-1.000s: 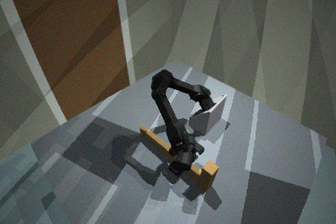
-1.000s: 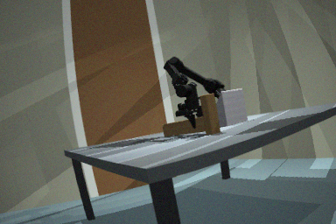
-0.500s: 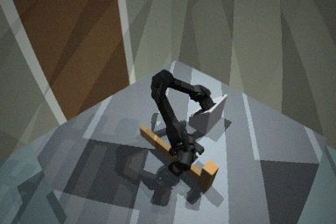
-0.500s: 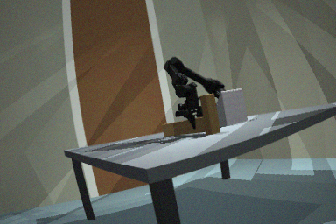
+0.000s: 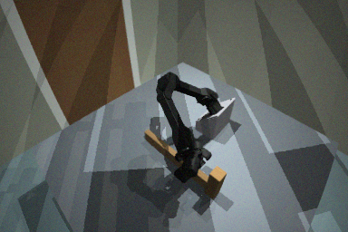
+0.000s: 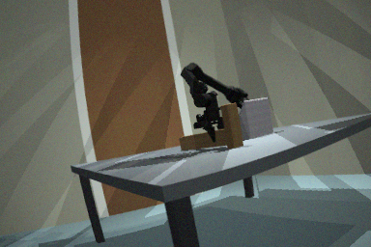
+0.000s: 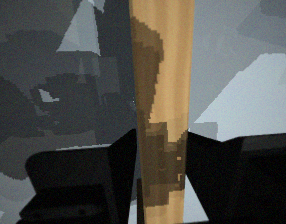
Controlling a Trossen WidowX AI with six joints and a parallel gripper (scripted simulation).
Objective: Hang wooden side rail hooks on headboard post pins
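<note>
My gripper tip is now 10 mm past the headboard post, 120 mm to the right of it and 50 mm below it.
</note>
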